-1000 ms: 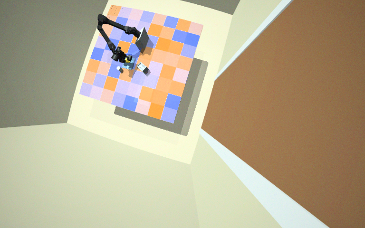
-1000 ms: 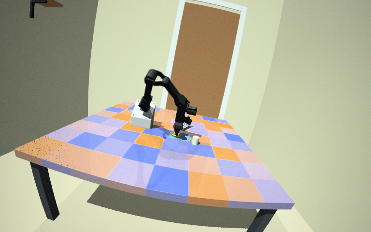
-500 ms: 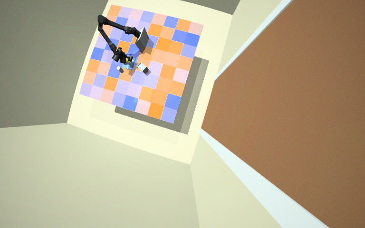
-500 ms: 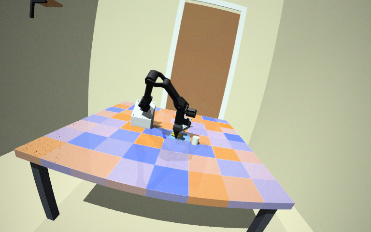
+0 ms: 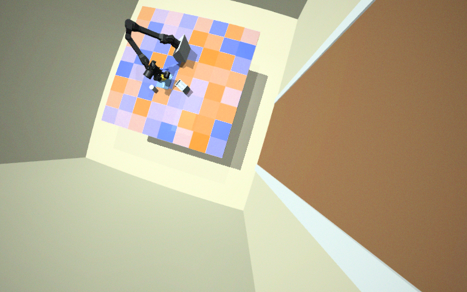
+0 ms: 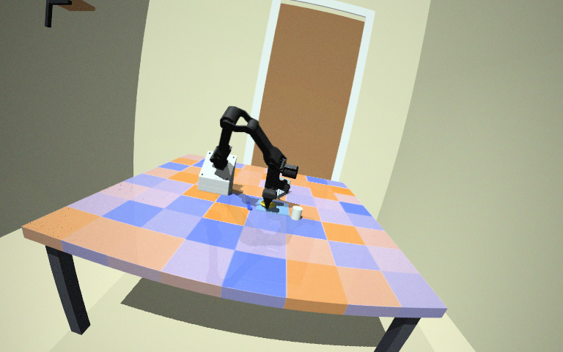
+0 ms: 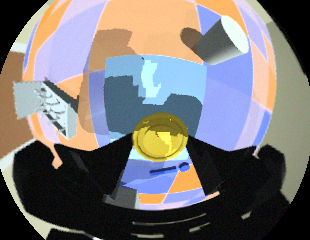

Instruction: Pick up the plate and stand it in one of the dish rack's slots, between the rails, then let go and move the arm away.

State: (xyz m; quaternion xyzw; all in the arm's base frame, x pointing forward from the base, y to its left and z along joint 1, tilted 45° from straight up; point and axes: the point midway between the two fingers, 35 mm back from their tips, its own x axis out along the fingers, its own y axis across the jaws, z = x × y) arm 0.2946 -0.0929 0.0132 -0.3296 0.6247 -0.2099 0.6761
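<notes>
The light blue mat lies 3 cm ahead of my gripper tip and 1 cm to the left of it. Also, from my gripper tip: yellow plate 1 cm above; white cup 14 cm ahead, 5 cm to the right, 2 cm above.
</notes>
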